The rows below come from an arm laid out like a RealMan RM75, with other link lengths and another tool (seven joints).
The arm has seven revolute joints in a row. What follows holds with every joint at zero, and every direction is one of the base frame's. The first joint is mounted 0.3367 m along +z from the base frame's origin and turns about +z. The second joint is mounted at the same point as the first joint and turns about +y. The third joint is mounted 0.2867 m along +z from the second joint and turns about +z. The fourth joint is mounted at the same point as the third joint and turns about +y. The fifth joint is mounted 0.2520 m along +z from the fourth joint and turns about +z. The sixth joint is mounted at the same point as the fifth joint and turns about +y. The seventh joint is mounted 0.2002 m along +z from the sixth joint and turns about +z. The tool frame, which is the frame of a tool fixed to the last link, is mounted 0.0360 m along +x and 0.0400 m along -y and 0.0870 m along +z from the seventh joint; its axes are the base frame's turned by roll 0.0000, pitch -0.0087 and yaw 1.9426 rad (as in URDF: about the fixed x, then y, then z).
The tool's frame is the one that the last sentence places.
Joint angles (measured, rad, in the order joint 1, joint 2, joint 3, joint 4, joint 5, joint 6, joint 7), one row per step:
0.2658, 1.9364, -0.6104, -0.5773, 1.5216, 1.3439, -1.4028
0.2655, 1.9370, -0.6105, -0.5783, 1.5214, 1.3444, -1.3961
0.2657, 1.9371, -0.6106, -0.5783, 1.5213, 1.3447, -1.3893
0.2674, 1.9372, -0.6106, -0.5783, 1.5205, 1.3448, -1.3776
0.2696, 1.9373, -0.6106, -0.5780, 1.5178, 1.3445, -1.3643
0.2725, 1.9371, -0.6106, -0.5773, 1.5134, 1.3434, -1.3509
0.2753, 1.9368, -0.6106, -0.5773, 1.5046, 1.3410, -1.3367
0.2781, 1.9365, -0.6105, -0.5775, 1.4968, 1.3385, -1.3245
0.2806, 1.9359, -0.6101, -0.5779, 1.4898, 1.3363, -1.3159
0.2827, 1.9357, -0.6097, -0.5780, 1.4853, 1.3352, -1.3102
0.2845, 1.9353, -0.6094, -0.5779, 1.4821, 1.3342, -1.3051
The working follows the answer.
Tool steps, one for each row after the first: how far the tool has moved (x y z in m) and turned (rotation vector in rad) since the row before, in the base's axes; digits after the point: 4 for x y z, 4 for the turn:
-0.0004, -0.0003, -0.0004, -0.0015, 0.0054, -0.0029
-0.0004, -0.0002, -0.0004, -0.0017, 0.0057, -0.0032
-0.0010, 0.0003, -0.0007, -0.0031, 0.0093, -0.0046
-0.0009, 0.0002, -0.0011, -0.0049, 0.0096, -0.0057
-0.0007, 0.0002, -0.0013, -0.0061, 0.0084, -0.0061
0.0002, -0.0003, -0.0018, -0.0090, 0.0053, -0.0079
0.0002, 0.0000, -0.0014, -0.0075, 0.0040, -0.0067
0.0003, 0.0001, -0.0009, -0.0058, 0.0013, -0.0048
-0.0001, 0.0002, -0.0007, -0.0038, 0.0014, -0.0026
-0.0001, 0.0003, -0.0004, -0.0028, 0.0016, -0.0024

Tool pose at each row, in the base's axes (x y z in m, rotation vector in rad; rounded; the steps above come from the unrounded poses):
0.4569, 0.4392, 0.0845, -0.0192, -2.5737, -1.3758
0.4565, 0.4389, 0.0841, -0.0269, -2.5713, -1.3729
0.4561, 0.4387, 0.0837, -0.0352, -2.5688, -1.3698
0.4551, 0.4390, 0.0831, -0.0479, -2.5648, -1.3641
0.4542, 0.4392, 0.0819, -0.0624, -2.5622, -1.3563
0.4536, 0.4394, 0.0806, -0.0769, -2.5614, -1.3476
0.4538, 0.4392, 0.0788, -0.0922, -2.5655, -1.3369
0.4540, 0.4392, 0.0773, -0.1049, -2.5693, -1.3283
0.4543, 0.4393, 0.0765, -0.1130, -2.5735, -1.3221
0.4542, 0.4395, 0.0758, -0.1179, -2.5757, -1.3176
0.4541, 0.4398, 0.0754, -0.1225, -2.5770, -1.3142

